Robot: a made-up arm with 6 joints.
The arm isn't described. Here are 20 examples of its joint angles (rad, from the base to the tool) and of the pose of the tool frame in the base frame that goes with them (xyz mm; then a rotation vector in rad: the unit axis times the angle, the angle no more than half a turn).
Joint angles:
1: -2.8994 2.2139 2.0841 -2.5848 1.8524 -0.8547
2: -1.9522 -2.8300 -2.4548 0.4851 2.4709 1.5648
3: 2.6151 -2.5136 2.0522 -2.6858 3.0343 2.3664
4: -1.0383 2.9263 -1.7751 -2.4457 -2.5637 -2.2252
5: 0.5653 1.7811 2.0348 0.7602 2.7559 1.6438
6: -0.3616 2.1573 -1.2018 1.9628 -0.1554 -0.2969
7: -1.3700 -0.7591 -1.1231 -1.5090 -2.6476 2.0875
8: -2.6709 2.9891 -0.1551 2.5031 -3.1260 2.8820
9: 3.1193 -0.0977 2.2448 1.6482 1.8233 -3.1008
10: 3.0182 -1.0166 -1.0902 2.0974 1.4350 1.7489
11: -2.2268 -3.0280 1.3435 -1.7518 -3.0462 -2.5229
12: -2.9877 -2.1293 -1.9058 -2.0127 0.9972 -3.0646
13: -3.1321 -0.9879 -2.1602 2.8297 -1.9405 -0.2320
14: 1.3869 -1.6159 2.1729 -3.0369 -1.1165 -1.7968
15: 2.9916 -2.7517 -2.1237 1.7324 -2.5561 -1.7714
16: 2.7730 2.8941 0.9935 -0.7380 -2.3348 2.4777
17: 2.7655 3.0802 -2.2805 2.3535 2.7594 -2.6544
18: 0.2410 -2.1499 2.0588 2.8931 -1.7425 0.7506
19: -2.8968 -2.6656 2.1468 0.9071 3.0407 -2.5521
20: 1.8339 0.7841 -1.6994 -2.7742 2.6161 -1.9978
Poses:
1: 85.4 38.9 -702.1 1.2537 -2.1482 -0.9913
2: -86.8 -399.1 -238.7 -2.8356 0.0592 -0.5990
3: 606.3 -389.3 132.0 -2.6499 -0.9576 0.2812
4: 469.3 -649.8 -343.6 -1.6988 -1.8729 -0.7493
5: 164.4 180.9 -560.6 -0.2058 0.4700 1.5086
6: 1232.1 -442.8 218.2 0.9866 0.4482 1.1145
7: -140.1 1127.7 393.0 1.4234 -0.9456 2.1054
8: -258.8 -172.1 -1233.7 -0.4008 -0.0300 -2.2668
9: -570.8 -127.6 390.9 0.3696 1.6560 -1.9351
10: 1224.9 -281.6 15.3 1.6194 1.7559 -1.2390
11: 493.9 564.5 -670.1 1.2287 1.5358 -2.2271
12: -90.2 30.8 -766.7 1.5665 -1.5665 -2.0800
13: 673.7 0.0 -258.2 -0.3282 1.1622 0.0795
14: -79.2 -168.3 718.9 -0.0895 2.2073 1.9815
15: -409.6 83.5 -444.8 -0.6065 1.6926 0.1427
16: 216.0 -178.8 -1136.0 0.2332 -1.4056 -0.0325
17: -499.7 127.1 -104.1 -1.5869 1.9477 -1.4984
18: -539.2 -121.1 484.3 -1.8506 0.7582 -1.7056
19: 640.2 113.0 65.9 0.7358 -2.4493 0.0747
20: 4.2 -83.7 973.2 -1.3191 2.4944 0.5211
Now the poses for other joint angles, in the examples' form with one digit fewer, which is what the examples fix.
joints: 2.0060 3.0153 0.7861 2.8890 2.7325 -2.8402
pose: 82 -290 -1158 -1.017 0.947 2.285
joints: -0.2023 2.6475 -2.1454 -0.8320 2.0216 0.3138
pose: 719 -182 95 1.309 2.054 -0.738
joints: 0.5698 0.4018 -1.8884 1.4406 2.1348 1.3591
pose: -444 -134 815 -1.190 1.113 1.182
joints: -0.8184 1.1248 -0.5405 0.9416 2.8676 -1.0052
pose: 740 -702 956 -1.487 2.530 0.677
